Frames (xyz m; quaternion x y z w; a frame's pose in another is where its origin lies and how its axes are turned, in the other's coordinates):
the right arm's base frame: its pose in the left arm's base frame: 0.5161 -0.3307 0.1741 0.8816 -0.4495 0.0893 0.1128
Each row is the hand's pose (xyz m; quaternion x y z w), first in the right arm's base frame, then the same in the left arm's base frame.
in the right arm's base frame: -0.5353 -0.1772 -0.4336 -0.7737 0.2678 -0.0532 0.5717
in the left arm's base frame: 0.3254 0.3049 0.4302 0.4167 -0.2490 -0.0666 0.8717
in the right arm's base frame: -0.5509 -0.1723 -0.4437 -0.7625 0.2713 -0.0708 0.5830
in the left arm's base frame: 0.3118 0.3170 0.4364 0.4356 -0.2371 -0.0595 0.8663
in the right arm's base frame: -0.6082 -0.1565 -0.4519 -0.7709 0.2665 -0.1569 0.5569
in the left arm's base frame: 0.2652 0.3545 0.4313 0.4507 -0.1508 -0.0795 0.8762
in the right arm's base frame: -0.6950 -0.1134 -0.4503 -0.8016 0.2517 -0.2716 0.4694
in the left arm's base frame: 0.1800 0.3965 0.4124 0.4230 -0.0147 -0.1271 0.8970
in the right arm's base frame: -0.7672 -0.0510 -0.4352 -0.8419 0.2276 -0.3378 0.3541
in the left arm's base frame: 0.0882 0.4125 0.3866 0.3487 0.0891 -0.1843 0.9146
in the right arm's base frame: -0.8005 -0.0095 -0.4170 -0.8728 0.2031 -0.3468 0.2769
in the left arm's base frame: 0.0362 0.4095 0.3655 0.2834 0.1262 -0.2277 0.9230
